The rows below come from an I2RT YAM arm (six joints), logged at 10 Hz.
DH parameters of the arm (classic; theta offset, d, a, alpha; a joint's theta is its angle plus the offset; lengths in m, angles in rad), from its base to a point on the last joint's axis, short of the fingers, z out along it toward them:
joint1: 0 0.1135 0.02 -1.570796
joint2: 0 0 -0.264 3.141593
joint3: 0.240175 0 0.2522 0
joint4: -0.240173 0 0.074 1.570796
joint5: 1.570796 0 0 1.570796
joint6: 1.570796 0.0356 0 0
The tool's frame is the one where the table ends.
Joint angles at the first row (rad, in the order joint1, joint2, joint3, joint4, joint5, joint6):
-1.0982, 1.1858, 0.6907, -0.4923, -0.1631, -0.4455
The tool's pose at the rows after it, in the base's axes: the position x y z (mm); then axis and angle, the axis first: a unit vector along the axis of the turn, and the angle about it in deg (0 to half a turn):
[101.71, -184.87, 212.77, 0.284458, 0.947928, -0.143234, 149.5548]
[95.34, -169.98, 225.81, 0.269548, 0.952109, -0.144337, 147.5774]
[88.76, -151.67, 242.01, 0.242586, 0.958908, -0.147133, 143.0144]
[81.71, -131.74, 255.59, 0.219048, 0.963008, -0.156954, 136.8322]
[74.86, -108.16, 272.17, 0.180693, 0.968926, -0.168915, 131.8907]
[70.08, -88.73, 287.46, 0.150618, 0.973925, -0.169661, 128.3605]
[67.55, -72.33, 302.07, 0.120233, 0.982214, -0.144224, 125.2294]
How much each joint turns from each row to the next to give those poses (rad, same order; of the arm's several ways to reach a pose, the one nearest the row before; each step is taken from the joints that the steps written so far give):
0.0001, -0.0724, -0.0021, -0.0756, -0.0172, -0.0158
0.0002, -0.0929, 0.0002, -0.0687, -0.0306, -0.0191
0.0011, -0.1153, 0.0015, -0.0593, -0.0663, -0.0253
0.0020, -0.1289, -0.0122, -0.0264, -0.0743, -0.0021
0.0226, -0.1256, 0.0168, -0.0624, -0.0534, -0.0152
0.0356, -0.0800, 0.0377, -0.0641, -0.0342, 0.0037
0.0466, -0.0383, 0.0536, -0.0698, -0.0518, 0.0156

